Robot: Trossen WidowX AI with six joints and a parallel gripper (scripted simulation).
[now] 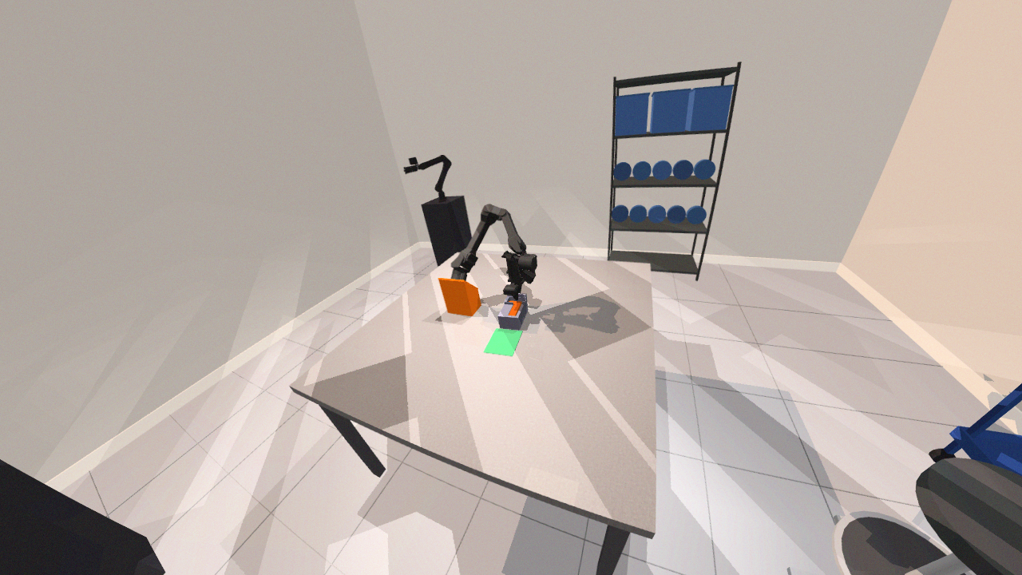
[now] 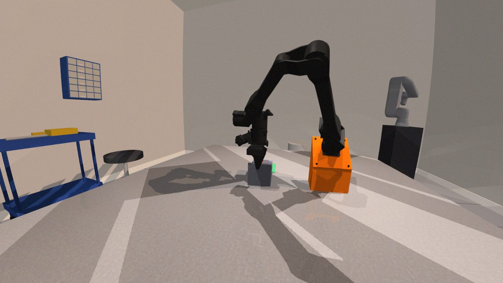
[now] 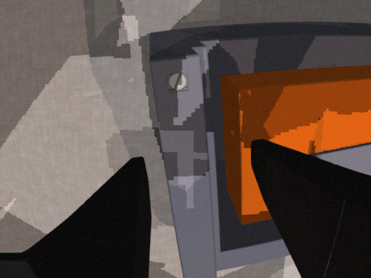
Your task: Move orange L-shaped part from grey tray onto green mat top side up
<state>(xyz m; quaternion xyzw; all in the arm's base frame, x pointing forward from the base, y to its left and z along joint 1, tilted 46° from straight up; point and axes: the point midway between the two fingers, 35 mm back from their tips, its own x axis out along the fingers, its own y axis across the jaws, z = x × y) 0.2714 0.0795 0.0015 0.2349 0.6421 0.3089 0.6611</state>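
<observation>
Now: the orange L-shaped part 60 mm to the right of my gripper tip and 20 mm below it. From my gripper tip the other things lie so: green mat: 220 mm to the right, 80 mm below, 20 mm ahead.
</observation>
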